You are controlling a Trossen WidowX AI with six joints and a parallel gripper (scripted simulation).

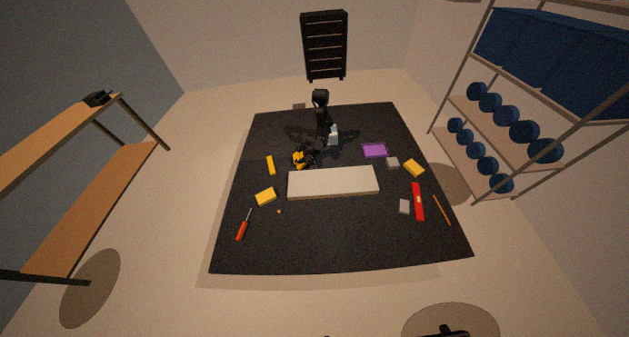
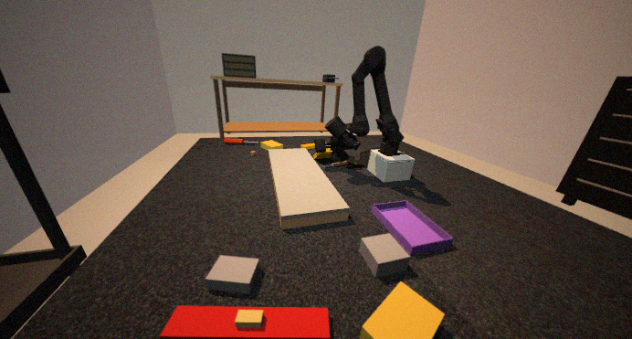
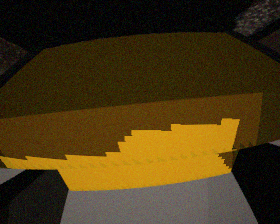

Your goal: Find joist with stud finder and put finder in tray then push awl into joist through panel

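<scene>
Now: gripper tip 1 cm short of the stud finder and 1 cm above it. The rest, counted from my gripper tip: purple tray: 53 cm to the left, 5 cm below, 2 cm behind; then awl: 11 cm to the left, 6 cm below; then square indicator window: 3 cm ahead.
</scene>
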